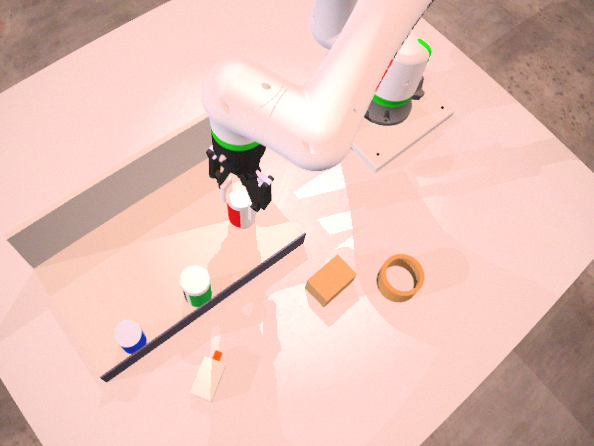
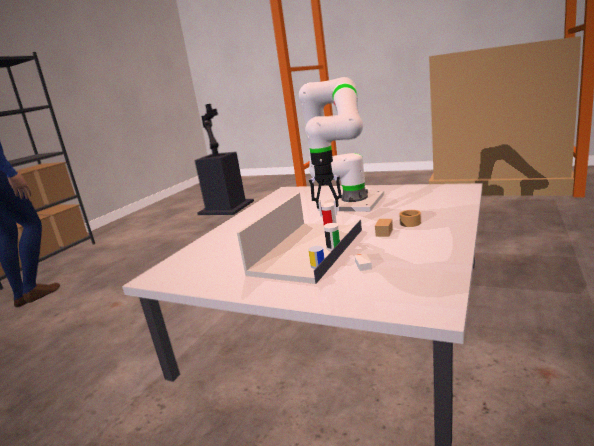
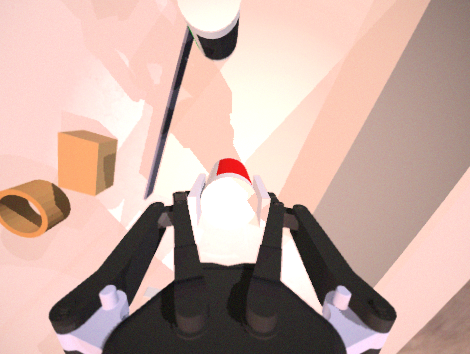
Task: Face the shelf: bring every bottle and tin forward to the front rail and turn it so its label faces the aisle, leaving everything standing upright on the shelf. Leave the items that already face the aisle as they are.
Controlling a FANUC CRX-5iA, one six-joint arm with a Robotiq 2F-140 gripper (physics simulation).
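Frame: origin at the arm's base, x back, y right, z up, level; centimetres.
Where they show: gripper, between the fingertips: (image 1: 240,206) (image 2: 328,214) (image 3: 229,185); arm's base, origin of its link: (image 1: 382,102) (image 2: 354,198).
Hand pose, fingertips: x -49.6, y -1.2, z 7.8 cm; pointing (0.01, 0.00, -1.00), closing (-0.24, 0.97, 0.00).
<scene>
Each offset is from my fingertips to the top centre of the thing. "spot": to the spot under its first point.
My gripper (image 1: 241,197) (image 2: 327,204) (image 3: 229,185) is shut on the red-labelled white tin @(spot: dx -2.3, dy -0.9, dz -0.5 cm) (image 1: 234,216) (image 2: 327,216) (image 3: 233,169). The tin is upright, back from the front rail @(dx -17.8, dy -9.9, dz -5.1 cm) (image 1: 250,275) (image 2: 340,250) (image 3: 170,105). Its red patch faces along the shelf towards the other tins. Whether its base touches the shelf floor I cannot tell. The green-labelled tin @(dx -17.7, dy -6.7, dz +1.8 cm) (image 1: 196,285) (image 2: 332,236) (image 3: 215,30) stands close behind the rail, green towards the rail and black on another side. The blue-labelled tin @(dx -34.0, dy -5.4, dz -1.1 cm) (image 1: 131,337) (image 2: 316,256) stands near the rail's far end, blue towards the rail, yellow on another side.
The shelf's grey back panel @(spot: dx -14.9, dy +19.2, dz +2.8 cm) (image 1: 125,180) (image 2: 272,232) (image 3: 400,110) rises opposite the rail. Outside the rail are an orange block @(dx +5.2, dy -23.2, dz -5.4 cm) (image 1: 331,280) (image 2: 383,227) (image 3: 77,162), an orange ring @(dx +17.0, dy -33.2, dz -5.4 cm) (image 1: 384,290) (image 2: 410,221) (image 3: 57,202) and a cream piece @(dx -26.8, dy -20.7, dz -7.6 cm) (image 1: 208,380) (image 2: 363,262) with an orange end.
</scene>
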